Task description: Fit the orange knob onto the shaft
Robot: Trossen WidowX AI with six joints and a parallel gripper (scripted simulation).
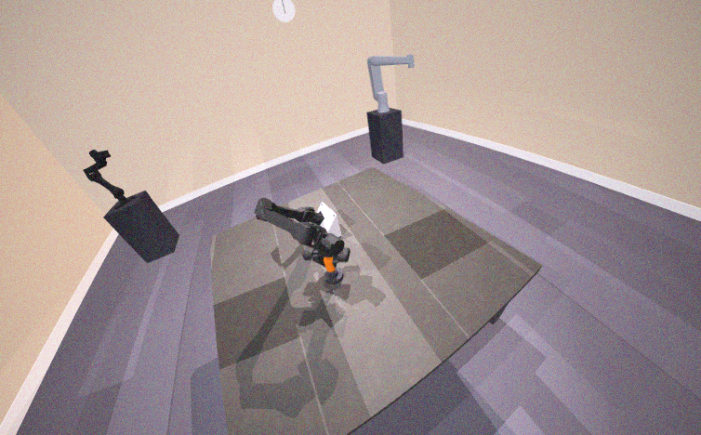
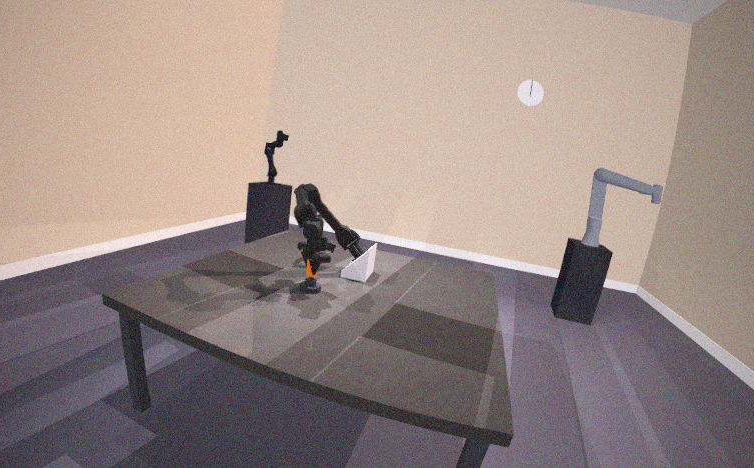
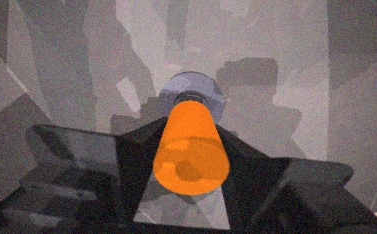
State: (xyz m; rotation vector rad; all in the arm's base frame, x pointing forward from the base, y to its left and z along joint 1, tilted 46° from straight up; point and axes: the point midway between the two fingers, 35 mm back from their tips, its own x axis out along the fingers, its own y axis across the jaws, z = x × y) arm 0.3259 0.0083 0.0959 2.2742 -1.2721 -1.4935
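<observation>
My gripper tip is now 20 mm below the orange knob. The rest, counted from my gripper tip: round pedestal 40 mm below.
</observation>
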